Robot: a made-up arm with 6 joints.
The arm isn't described. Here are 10 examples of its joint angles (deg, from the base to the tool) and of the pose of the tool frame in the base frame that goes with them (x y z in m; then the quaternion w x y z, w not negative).
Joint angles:
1: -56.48 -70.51 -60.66 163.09 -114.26 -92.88
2: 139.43 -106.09 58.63 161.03 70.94 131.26
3: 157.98 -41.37 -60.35 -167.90 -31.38 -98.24
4: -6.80 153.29 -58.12 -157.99 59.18 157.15
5: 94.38 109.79 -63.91 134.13 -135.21 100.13
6: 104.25 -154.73 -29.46 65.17 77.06 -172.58
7: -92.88 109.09 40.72 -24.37 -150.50 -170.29
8: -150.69 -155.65 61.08 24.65 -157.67 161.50
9: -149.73 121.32 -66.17 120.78 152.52 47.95
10: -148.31 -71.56 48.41 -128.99 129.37 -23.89
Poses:
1: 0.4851 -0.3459 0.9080 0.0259 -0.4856 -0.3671 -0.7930
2: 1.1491 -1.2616 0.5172 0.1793 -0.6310 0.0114 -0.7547
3: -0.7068 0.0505 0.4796 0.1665 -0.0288 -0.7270 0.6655
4: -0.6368 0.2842 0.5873 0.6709 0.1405 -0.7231 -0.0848
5: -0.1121 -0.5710 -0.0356 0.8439 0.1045 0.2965 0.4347
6: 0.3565 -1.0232 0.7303 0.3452 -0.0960 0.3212 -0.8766
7: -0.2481 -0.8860 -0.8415 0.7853 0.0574 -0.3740 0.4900
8: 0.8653 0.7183 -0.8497 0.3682 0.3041 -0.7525 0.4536
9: 0.6206 0.2300 0.1006 0.3946 0.2260 -0.5509 -0.6998
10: 0.9116 0.3979 1.7158 0.1154 0.1216 0.8966 -0.4099
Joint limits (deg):
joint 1: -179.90..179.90
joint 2: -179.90..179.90
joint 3: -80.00..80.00
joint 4: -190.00..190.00
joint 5: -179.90..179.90
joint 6: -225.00..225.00
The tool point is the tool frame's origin. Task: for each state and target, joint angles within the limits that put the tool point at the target. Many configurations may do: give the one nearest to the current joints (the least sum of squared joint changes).
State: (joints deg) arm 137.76 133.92 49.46 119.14 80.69 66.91
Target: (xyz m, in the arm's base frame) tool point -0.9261 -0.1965 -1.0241
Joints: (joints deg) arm 179.90 144.32 79.49 152.62 80.69 66.91
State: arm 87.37 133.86 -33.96 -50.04 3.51 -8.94
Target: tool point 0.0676 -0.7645 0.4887
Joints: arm 84.73 155.36 -45.89 -51.93 3.51 -8.94
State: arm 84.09 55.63 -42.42 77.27 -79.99 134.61
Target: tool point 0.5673 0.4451 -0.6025
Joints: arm 44.68 80.05 -13.73 68.33 -79.99 134.61
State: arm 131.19 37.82 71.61 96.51 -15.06 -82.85
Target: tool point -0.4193 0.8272 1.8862
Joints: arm 116.10 13.54 49.97 93.23 -15.06 -82.85
